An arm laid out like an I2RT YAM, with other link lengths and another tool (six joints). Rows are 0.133 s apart.
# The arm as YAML. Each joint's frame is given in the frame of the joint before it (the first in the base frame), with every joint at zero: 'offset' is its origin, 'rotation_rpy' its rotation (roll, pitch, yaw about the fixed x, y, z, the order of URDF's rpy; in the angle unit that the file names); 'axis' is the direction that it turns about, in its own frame. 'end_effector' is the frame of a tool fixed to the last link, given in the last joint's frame.
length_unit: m
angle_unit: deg
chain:
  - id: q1
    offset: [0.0, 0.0, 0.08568]
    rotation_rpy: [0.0, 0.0, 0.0]
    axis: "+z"
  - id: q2
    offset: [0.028, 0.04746, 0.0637]
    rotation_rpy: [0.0, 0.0, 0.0]
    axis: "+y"
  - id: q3
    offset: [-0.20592, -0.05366, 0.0]
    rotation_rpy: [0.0, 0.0, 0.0]
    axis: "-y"
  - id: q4
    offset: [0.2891, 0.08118, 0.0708]
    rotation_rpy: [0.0, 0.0, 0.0]
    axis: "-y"
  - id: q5
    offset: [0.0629, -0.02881, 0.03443]
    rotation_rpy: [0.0, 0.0, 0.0]
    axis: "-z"
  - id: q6
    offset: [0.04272, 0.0, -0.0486]
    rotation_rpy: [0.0, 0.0, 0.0]
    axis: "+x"
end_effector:
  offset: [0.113, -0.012, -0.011]
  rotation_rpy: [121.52, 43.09, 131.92]
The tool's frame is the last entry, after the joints.
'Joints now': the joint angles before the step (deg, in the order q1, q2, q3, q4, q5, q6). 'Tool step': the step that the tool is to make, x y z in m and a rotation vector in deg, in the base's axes. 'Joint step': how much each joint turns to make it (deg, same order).
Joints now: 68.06 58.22 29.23 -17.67 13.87 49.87
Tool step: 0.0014 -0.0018 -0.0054 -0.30 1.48 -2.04
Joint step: -0.34 1.45 0.41 -0.32 0.23 2.17
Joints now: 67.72 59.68 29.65 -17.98 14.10 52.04
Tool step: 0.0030 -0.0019 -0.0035 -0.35 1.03 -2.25
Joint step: -0.43 1.39 0.65 -0.46 0.59 1.97
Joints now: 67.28 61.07 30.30 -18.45 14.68 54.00
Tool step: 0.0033 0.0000 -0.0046 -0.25 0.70 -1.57
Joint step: -0.44 1.84 0.60 0.42 0.31 1.25
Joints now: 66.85 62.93 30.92 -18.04 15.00 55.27
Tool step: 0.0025 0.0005 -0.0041 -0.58 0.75 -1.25
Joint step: -0.30 2.11 1.02 -0.02 0.25 1.06
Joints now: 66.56 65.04 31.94 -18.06 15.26 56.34
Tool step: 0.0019 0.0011 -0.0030 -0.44 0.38 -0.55
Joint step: -0.21 1.64 0.79 0.20 0.08 0.39
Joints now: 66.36 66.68 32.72 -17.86 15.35 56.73
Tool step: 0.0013 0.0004 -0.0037 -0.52 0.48 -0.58
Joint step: -0.17 1.54 0.64 0.10 0.07 0.49
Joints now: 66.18 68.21 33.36 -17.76 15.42 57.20
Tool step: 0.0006 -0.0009 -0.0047 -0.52 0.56 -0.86
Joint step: -0.10 1.30 0.31 0.07 0.22 0.82
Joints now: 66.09 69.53 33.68 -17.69 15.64 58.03
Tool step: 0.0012 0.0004 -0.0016 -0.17 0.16 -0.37
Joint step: -0.14 0.79 0.35 0.15 0.08 0.24
